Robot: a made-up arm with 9 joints.
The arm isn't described. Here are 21 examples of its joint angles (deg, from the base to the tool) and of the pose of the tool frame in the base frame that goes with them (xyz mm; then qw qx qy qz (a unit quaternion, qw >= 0)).
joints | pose
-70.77 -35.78 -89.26 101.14 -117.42 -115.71 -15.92 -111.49 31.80 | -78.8 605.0 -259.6 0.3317 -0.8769 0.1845 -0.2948
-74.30 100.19 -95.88 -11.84 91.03 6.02 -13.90 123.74 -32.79 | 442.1 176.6 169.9 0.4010 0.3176 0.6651 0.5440
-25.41 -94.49 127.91 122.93 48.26 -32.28 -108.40 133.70 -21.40 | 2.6 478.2 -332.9 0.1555 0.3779 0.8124 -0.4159
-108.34 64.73 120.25 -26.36 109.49 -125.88 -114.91 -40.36 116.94 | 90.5 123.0 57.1 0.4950 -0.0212 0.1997 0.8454
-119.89 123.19 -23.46 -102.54 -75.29 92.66 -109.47 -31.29 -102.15 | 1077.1 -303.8 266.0 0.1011 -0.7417 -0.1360 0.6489
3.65 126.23 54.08 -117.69 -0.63 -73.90 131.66 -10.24 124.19 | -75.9 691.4 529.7 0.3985 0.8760 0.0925 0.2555
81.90 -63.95 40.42 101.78 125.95 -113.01 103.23 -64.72 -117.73 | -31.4 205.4 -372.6 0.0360 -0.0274 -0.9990 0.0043
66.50 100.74 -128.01 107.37 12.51 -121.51 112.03 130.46 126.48 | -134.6 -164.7 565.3 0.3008 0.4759 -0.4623 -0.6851
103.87 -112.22 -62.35 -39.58 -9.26 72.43 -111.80 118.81 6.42 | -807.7 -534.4 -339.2 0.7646 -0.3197 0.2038 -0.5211
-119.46 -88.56 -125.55 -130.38 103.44 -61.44 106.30 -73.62 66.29 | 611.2 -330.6 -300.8 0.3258 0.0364 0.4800 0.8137
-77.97 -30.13 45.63 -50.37 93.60 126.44 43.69 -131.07 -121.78 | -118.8 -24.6 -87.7 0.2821 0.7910 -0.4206 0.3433
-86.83 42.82 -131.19 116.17 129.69 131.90 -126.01 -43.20 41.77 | -247.5 54.1 405.4 0.7818 0.3217 -0.1714 -0.5058
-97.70 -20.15 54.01 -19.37 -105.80 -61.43 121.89 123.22 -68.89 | -112.5 -222.3 29.6 0.1891 0.6821 -0.4419 -0.5511
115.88 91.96 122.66 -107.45 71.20 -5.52 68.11 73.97 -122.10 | -383.8 -241.3 308.9 0.0121 -0.9793 -0.1415 0.1440
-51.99 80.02 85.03 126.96 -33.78 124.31 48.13 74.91 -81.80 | 278.0 -38.9 374.2 0.3100 0.0087 -0.5705 0.7605
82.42 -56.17 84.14 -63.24 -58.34 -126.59 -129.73 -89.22 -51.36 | -30.1 492.6 -313.8 0.8853 -0.0184 0.4553 0.0927
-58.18 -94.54 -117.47 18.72 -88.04 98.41 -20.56 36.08 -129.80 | 363.1 729.5 -340.9 0.5859 0.1660 -0.0303 -0.7926
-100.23 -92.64 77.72 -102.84 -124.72 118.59 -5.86 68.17 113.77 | 78.5 -188.0 -148.4 0.8148 0.2922 0.3906 0.3131
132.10 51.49 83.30 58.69 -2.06 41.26 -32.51 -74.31 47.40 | -225.5 -49.1 147.0 0.0664 -0.8330 -0.5437 0.0777
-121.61 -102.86 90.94 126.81 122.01 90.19 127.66 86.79 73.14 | 498.7 -535.7 -702.8 0.3213 -0.4984 0.2130 0.7765
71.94 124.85 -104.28 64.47 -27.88 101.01 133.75 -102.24 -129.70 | -580.5 182.6 282.7 0.9275 0.1442 0.3445 0.0186
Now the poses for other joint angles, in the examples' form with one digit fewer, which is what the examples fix.
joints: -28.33 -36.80 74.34 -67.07 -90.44 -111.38 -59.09 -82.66 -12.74
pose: 376 -262 -235 0.345 0.125 0.633 -0.682
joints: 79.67 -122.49 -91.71 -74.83 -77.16 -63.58 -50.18 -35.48 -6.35
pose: -982 -357 -387 0.464 -0.245 -0.297 0.798
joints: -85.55 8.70 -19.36 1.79 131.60 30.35 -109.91 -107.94 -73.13
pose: 92 -440 203 0.104 0.923 0.023 -0.371
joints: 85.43 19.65 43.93 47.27 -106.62 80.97 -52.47 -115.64 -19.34
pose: 20 456 289 0.732 -0.518 0.425 0.122
